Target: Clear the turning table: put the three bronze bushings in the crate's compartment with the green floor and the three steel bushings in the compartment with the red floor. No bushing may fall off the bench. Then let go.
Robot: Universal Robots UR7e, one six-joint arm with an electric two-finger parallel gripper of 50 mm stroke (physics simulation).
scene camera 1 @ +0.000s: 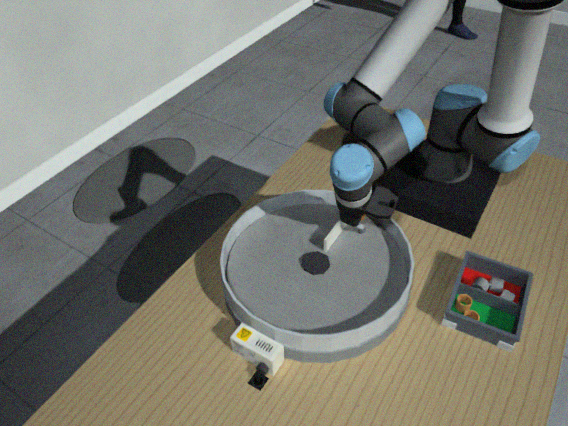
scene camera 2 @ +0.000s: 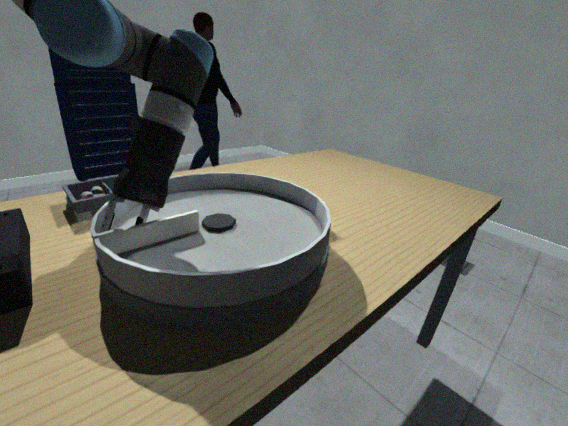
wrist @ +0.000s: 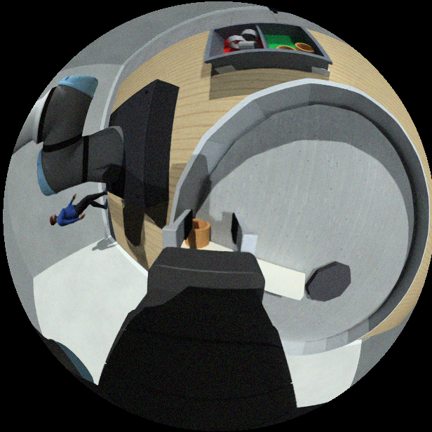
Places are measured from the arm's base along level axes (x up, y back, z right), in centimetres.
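Pixels of known places: gripper, fingertip midpoint: [scene camera 1: 364, 221]; arm's base, link origin: [scene camera 1: 442, 165].
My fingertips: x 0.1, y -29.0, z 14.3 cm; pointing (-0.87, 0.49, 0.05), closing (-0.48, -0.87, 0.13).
Observation:
Ahead of a thing's pixels: the offset from my fingertips to its top centre. "pt": to the spot under its first point.
A bronze bushing [wrist: 198, 234] stands on the turning table {dx -0.4, dy -15.7, dz +6.9 cm} [scene camera 1: 310, 300] [scene camera 2: 270, 240] [wrist: 320, 175], by the rim and the white bar. My gripper [scene camera 2: 123, 221] [wrist: 211, 220] is open and low inside the rim, its fingers on either side of that bushing; the bushing is nearer the left finger in the wrist view and is not gripped. In the crate {dx -1.4, dy -9.4, dz -30.6 cm} [scene camera 1: 475, 331] [wrist: 270, 61], two bronze bushings are in the green-floored compartment, one {dx -3.3, dy -12.0, dz -25.9 cm} [scene camera 1: 463, 307] upright and another {dx -3.3, dy -15.7, dz -27.8 cm} [scene camera 1: 474, 316] beside it. Three steel bushings {dx -2.7, dy -6.3, dz -28.8 cm} [scene camera 1: 481, 284] [wrist: 235, 41] are in the red-floored compartment.
The white bar {pt dx +1.5, dy -9.0, dz +5.3 cm} [scene camera 1: 332, 237] [scene camera 2: 165, 230] [wrist: 282, 280] runs from near the rim toward the dark hub {dx -0.4, dy -15.7, dz +6.9 cm} [scene camera 1: 314, 263] [scene camera 2: 219, 222] [wrist: 329, 281]. The table's raised rim surrounds the fingers. A white box {pt dx -0.6, dy -40.0, dz +10.2 cm} [scene camera 1: 257, 348] stands outside the rim. The robot's dark base block [wrist: 157, 145] is nearby.

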